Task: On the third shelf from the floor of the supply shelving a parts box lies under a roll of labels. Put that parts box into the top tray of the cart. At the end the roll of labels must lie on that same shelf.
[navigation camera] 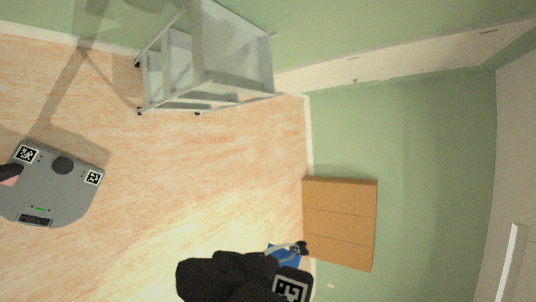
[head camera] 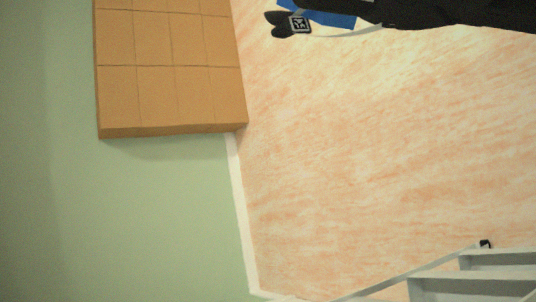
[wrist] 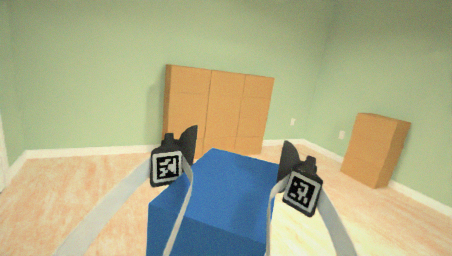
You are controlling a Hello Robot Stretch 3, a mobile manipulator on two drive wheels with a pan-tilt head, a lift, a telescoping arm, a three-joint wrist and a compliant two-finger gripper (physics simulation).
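Seen in the pictures: gripper, fingertip midpoint: (navigation camera: 299, 267); robot's base at its link origin: (navigation camera: 63, 165).
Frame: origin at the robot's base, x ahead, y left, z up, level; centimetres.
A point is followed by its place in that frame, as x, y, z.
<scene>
My gripper (wrist: 238, 149) {-2.3, -41.8, 107.9} is shut on a blue parts box (head camera: 337, 21) {1.2, -33.3, 105.7} (navigation camera: 291, 257) (wrist: 227, 200), which sits between the two fingers in the wrist view. In the head view one finger shows at the top edge, beside the box. In the navigation view the dark wrist hides part of the box. The light grey cart (head camera: 465, 275) {56.0, -40.4, 43.9} (navigation camera: 198, 50) {52.9, -13.5, 70.3} has three trays on corner posts with black casters. It stands beside the green wall, apart from the gripper, and is cut off at the lower right of the head view. The supply shelving and the roll of labels do not show.
Stacked cardboard boxes (head camera: 170, 95) {60.3, -261.0, 58.4} (navigation camera: 340, 225) {24.3, -283.8, 61.5} (wrist: 220, 107) stand against the wall. Another cardboard stack (wrist: 372, 147) stands at the right in the wrist view. A white door (navigation camera: 400, 55) {143.0, -110.8, 136.9} is beyond the cart. My grey base (navigation camera: 45, 192) {-12.1, 1.1, 16.0} is at the left in the navigation view.
</scene>
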